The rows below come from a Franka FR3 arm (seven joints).
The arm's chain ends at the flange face. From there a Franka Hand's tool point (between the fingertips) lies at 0.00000 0.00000 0.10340 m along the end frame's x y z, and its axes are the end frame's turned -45 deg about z.
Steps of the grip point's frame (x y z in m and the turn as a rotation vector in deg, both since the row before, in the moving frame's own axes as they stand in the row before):
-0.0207 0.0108 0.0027 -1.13 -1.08 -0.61
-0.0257 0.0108 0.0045 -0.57 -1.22 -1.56
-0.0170 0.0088 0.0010 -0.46 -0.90 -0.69
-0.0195 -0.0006 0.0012 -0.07 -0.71 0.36
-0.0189 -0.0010 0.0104 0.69 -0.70 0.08
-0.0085 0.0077 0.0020 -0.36 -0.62 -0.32
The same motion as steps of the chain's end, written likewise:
-0.0071 0.0195 0.0027 -1.56 0.04 -0.61
-0.0097 0.0235 0.0045 -1.27 -0.46 -1.56
-0.0052 0.0165 0.0010 -0.96 -0.31 -0.69
-0.0134 0.0124 0.0012 -0.55 -0.45 0.36
-0.0123 0.0126 0.0104 -0.01 -0.98 0.08
-0.0002 0.0102 0.0020 -0.69 -0.18 -0.32

